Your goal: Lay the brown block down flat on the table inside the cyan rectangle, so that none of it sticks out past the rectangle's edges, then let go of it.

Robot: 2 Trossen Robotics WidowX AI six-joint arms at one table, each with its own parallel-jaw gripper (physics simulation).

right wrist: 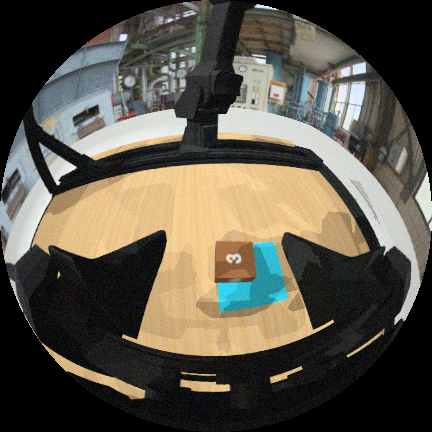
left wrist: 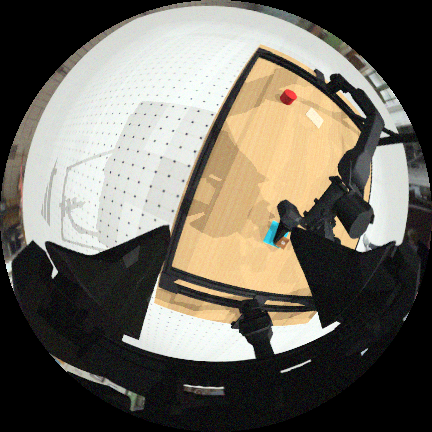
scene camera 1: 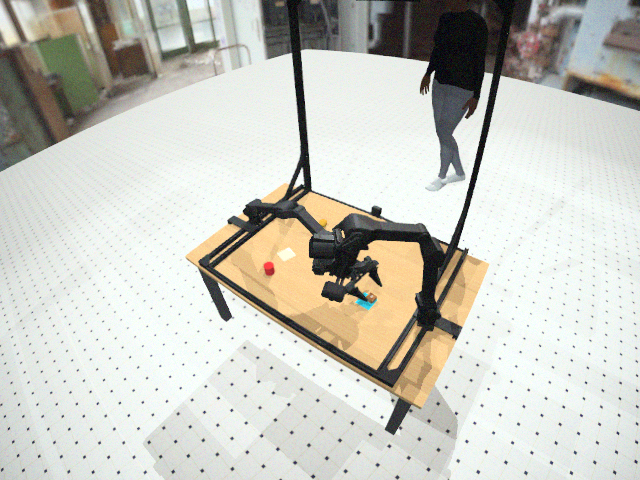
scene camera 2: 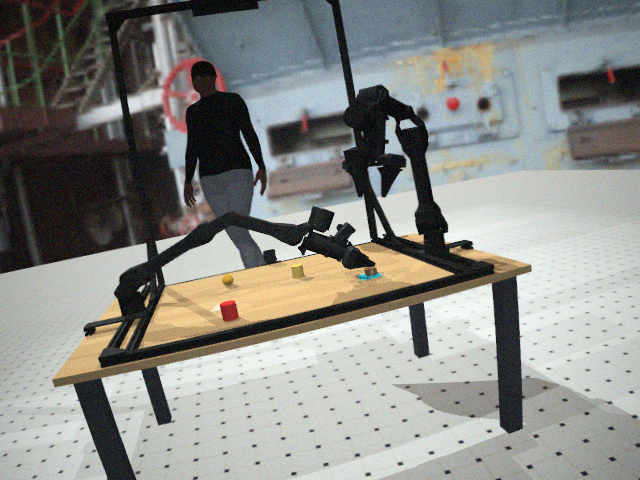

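The brown block, marked 3 on top, rests at a corner of the cyan rectangle. In the right wrist view it covers the upper left corner, its left side close to the rectangle's left edge; whether it overhangs slightly is hard to tell. My right gripper is open and empty, low over the block, with a finger to each side and apart from it. My left gripper is open and empty, high above the table.
A red cylinder stands near a cream patch. A yellow ball and a yellow cylinder are farther back. Black rails border the table. My left arm reaches above the right gripper.
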